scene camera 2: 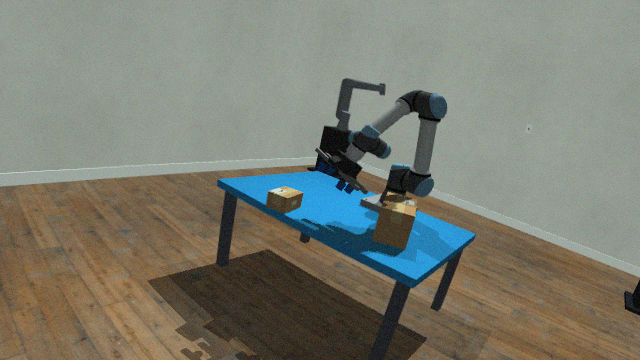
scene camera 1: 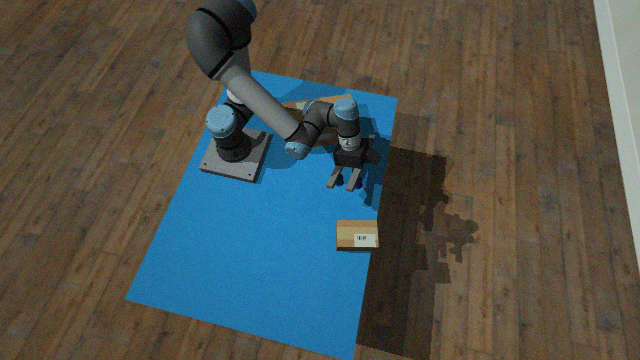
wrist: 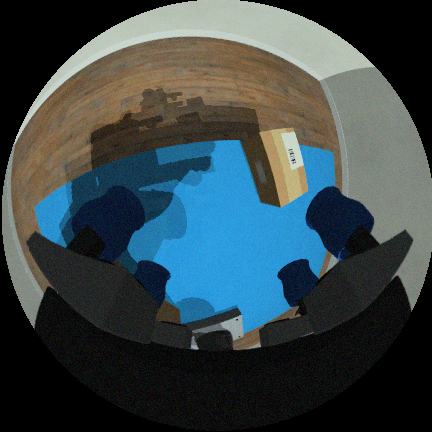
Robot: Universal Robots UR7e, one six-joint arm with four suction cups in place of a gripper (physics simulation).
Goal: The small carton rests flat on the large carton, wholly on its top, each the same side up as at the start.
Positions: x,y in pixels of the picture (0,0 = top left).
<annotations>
A small carton (scene camera 1: pixel 351 235): 1.17 m from the lens. A large carton (scene camera 1: pixel 295 108): 1.33 m from the lens. The marked spots on the large carton and the small carton are 0.58 m apart.
</annotations>
